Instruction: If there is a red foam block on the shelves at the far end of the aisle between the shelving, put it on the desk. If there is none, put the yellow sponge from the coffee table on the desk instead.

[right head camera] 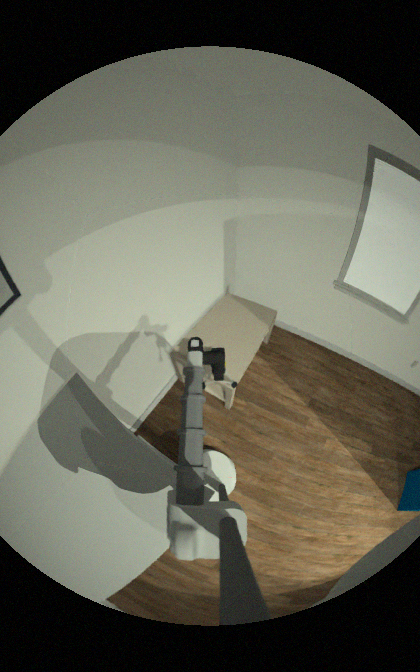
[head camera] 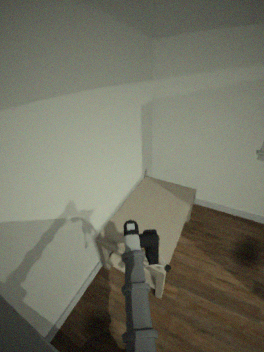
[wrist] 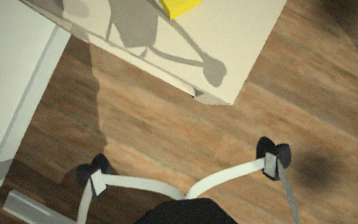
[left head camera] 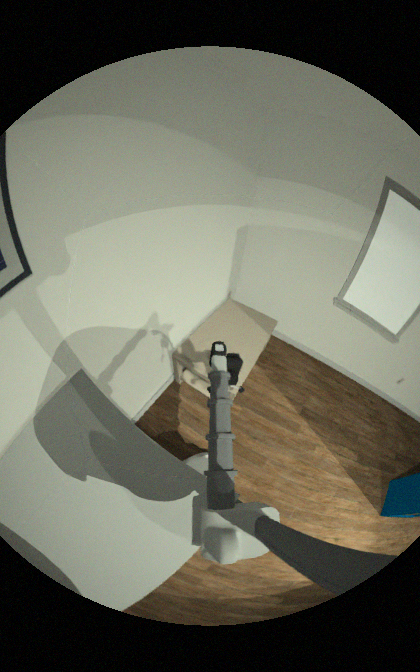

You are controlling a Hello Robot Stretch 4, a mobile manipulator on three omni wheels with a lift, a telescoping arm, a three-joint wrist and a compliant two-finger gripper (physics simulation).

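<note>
The yellow sponge lies on the pale coffee table. It is cut off by the top edge of the wrist view and shows as a thin sliver beside the black wrist in the right head view. My gripper is open, with its two fingers wide apart and wood floor showing between them. In the wrist view the fingers lie short of the table's near end, below the sponge. The arm hides part of the table's near end. The shelves, the desk and a red foam block do not show.
The table stands in a corner, with a wall along its left side and another behind. A framed white panel hangs on the right wall. A blue object is at the right edge.
</note>
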